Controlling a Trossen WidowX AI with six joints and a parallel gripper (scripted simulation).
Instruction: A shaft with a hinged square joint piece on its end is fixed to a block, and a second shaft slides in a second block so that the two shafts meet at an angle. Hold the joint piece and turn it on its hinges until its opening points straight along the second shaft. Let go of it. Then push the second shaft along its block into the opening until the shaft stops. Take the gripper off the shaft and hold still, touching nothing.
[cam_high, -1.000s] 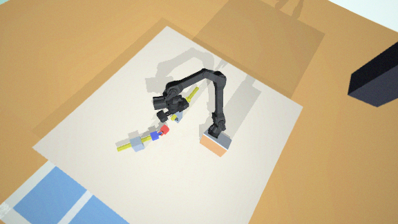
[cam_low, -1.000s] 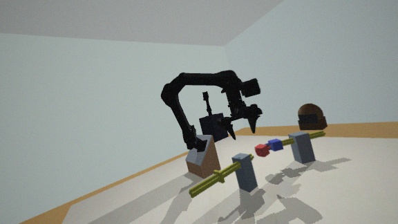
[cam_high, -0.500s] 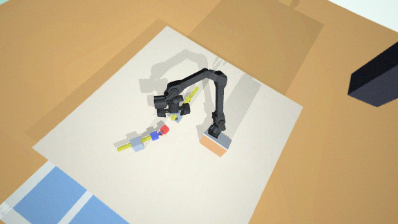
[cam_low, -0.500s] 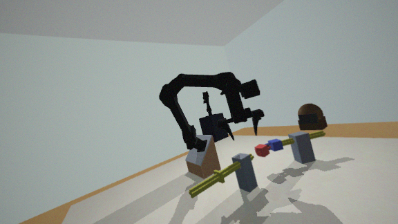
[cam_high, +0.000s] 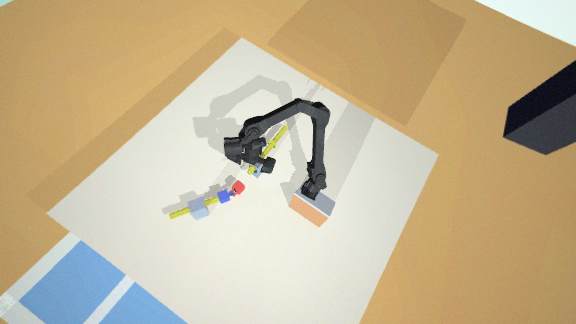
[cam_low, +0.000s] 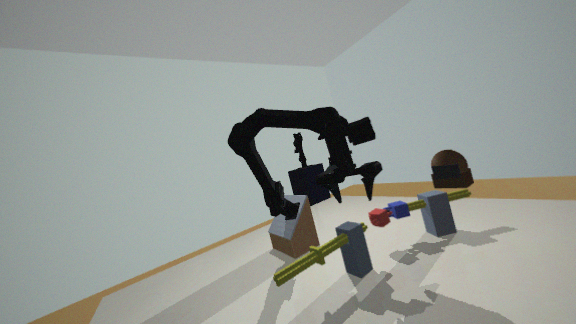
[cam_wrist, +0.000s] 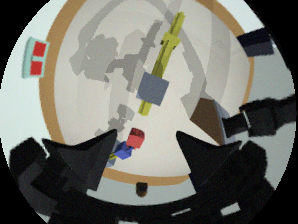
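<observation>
Now: gripper tip 20 mm short of the red square joint piece, 80 mm to the right of it and 80 mm above it.
</observation>
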